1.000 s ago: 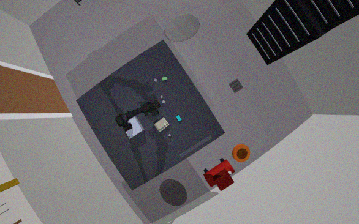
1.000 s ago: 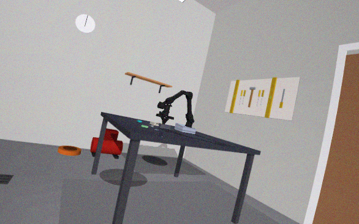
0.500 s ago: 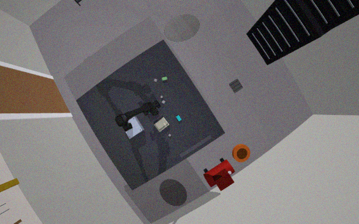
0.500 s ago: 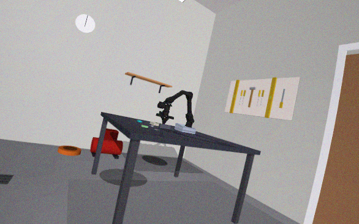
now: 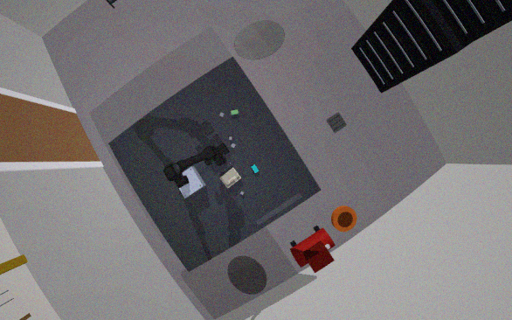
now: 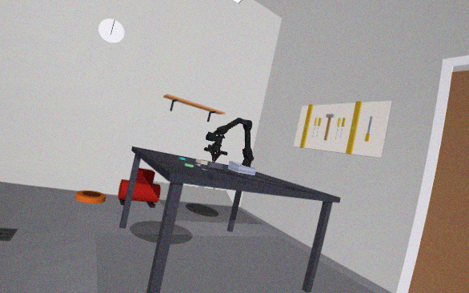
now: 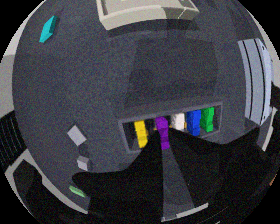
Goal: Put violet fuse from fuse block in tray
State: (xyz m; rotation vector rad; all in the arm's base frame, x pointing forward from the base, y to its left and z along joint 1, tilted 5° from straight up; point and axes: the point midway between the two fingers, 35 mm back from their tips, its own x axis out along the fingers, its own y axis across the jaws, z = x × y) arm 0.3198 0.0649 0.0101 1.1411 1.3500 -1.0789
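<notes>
Now: gripper tip 2 cm past the white fuse and 2 cm above it. From my gripper tip the other things lie so: yellow fuse 2 cm below, 2 cm ahead; violet fuse 1 cm below; blue fuse 4 cm behind, 2 cm below.
</notes>
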